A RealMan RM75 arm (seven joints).
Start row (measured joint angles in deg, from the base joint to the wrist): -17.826 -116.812 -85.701 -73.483 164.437 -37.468 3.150
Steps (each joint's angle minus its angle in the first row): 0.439 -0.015 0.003 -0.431 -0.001 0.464 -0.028; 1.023 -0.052 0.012 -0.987 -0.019 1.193 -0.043; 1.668 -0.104 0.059 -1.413 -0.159 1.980 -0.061; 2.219 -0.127 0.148 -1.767 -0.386 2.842 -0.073; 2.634 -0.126 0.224 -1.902 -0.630 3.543 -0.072; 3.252 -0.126 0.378 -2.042 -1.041 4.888 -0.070; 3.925 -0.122 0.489 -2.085 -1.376 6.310 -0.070; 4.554 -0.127 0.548 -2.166 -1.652 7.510 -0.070; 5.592 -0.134 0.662 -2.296 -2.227 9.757 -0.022
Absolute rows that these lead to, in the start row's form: -17.387 -116.827 -85.698 -73.914 164.436 -37.004 3.122; -16.803 -116.864 -85.689 -74.470 164.418 -36.275 3.107; -16.158 -116.916 -85.642 -74.896 164.278 -35.488 3.089; -15.607 -116.939 -85.553 -75.250 164.051 -34.626 3.077; -15.192 -116.938 -85.477 -75.385 163.807 -33.925 3.078; -14.574 -116.938 -85.323 -75.525 163.396 -32.580 3.080; -13.901 -116.934 -85.212 -75.568 163.061 -31.158 3.080; -13.272 -116.939 -85.153 -75.649 162.785 -29.958 3.080; -12.234 -116.946 -85.039 -75.779 162.210 -27.711 3.128
